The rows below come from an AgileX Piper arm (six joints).
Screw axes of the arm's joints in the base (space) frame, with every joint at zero. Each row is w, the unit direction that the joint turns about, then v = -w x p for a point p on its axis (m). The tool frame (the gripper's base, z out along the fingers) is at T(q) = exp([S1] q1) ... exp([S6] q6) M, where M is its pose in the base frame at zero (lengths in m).
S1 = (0, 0, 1, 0, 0, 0)
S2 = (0, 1, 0, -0.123, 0, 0)
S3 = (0, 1, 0, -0.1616, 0, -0.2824)
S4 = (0.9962, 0, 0.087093, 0, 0.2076, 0)
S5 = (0, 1, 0, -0.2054, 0, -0.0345)
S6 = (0.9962, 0, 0.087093, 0, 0.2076, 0)
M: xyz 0.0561 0 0.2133 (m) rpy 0 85.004 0 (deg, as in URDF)
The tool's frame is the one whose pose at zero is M.
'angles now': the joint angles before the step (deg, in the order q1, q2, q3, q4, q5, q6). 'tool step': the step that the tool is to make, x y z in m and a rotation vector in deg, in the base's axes. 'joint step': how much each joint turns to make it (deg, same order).
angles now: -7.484, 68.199, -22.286, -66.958, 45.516, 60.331
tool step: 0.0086, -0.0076, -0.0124, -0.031, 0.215, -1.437
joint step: -2.188, 5.169, -0.099, -5.033, -2.178, 6.255
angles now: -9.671, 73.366, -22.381, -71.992, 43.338, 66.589
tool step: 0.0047, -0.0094, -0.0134, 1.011, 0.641, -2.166
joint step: -3.047, 4.733, -0.134, -3.699, -2.237, 4.883
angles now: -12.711, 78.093, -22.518, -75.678, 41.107, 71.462
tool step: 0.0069, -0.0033, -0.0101, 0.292, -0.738, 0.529
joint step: -0.881, 3.604, 0.010, -5.520, -2.052, 6.112
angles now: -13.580, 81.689, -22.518, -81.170, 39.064, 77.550
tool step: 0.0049, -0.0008, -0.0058, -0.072, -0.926, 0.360
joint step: -0.002, 2.199, -0.027, -3.993, -0.693, 4.843
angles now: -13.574, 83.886, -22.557, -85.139, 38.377, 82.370
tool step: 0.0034, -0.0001, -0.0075, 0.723, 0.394, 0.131
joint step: -0.015, 2.333, -0.097, -1.891, -0.707, 2.661
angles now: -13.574, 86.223, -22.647, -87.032, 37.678, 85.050
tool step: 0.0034, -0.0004, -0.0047, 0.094, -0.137, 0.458
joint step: -0.003, 1.680, -0.141, -2.472, -0.391, 2.694
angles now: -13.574, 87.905, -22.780, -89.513, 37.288, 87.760
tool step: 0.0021, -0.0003, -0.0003, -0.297, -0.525, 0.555
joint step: 0.010, 0.375, -0.122, -1.653, -0.122, 1.378
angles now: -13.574, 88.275, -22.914, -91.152, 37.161, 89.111
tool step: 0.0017, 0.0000, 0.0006, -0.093, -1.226, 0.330
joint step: -0.010, 0.006, -0.004, -1.826, -0.296, 2.038
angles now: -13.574, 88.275, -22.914, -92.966, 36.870, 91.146
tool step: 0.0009, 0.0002, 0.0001, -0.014, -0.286, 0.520
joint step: -0.001, 0.016, -0.003, -0.844, -0.286, 0.521
